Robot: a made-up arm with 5 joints.
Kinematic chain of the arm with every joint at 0, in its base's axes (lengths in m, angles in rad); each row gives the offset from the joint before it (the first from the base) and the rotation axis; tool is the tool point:
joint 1: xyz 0 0 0.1 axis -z
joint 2: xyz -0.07 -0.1 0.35 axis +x
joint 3: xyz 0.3 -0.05 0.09 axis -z
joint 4: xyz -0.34 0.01 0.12 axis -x
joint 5: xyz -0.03 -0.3 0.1 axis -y
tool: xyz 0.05 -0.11 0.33
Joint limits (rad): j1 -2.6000..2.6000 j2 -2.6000..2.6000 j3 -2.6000..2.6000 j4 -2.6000..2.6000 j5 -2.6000..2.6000
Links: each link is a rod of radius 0.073 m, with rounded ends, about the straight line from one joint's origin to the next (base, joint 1, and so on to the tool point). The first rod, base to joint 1, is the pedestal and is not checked.
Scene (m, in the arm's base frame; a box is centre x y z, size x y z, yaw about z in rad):
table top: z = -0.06
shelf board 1: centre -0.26 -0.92 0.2 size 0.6 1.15 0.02 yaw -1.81
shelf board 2: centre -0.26 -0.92 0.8 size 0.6 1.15 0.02 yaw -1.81
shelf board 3: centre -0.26 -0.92 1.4 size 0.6 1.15 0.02 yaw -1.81
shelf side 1: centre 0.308 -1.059 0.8 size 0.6 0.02 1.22 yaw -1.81
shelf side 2: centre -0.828 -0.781 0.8 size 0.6 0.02 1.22 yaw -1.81
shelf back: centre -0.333 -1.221 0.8 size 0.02 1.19 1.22 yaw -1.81
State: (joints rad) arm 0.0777 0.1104 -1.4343 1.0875 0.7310
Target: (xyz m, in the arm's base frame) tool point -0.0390 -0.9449 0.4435
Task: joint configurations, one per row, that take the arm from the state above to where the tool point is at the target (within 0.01 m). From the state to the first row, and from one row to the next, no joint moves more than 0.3 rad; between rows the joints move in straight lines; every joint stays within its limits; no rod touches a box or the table.
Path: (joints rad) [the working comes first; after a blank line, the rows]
Joints at the target: -0.1871 0.8297 -1.5303 1.6169 0.6391
Straight joint move there: touches shelf board 2.

1: -0.1056 0.0885 -1.3974 1.1850 0.4993
2: -0.2889 0.0665 -1.3606 1.2824 0.2675
3: -0.4722 0.0446 -1.3237 1.3799 0.0358
4: -0.6452 0.2373 -1.3234 1.6771 -0.0663
5: -0.8183 0.4301 -1.3231 1.9742 -0.1683
6: -0.9913 0.6228 -1.3228 2.2713 -0.2704
7: -1.1643 0.8155 -1.3224 2.5685 -0.3724
8: -0.9200 0.8191 -1.3744 2.3306 -0.1195
9: -0.6757 0.8226 -1.4264 2.0927 0.1333
10: -0.4314 0.8261 -1.4784 1.8548 0.3862
11: -0.1871 0.8297 -1.5303 1.6169 0.6391

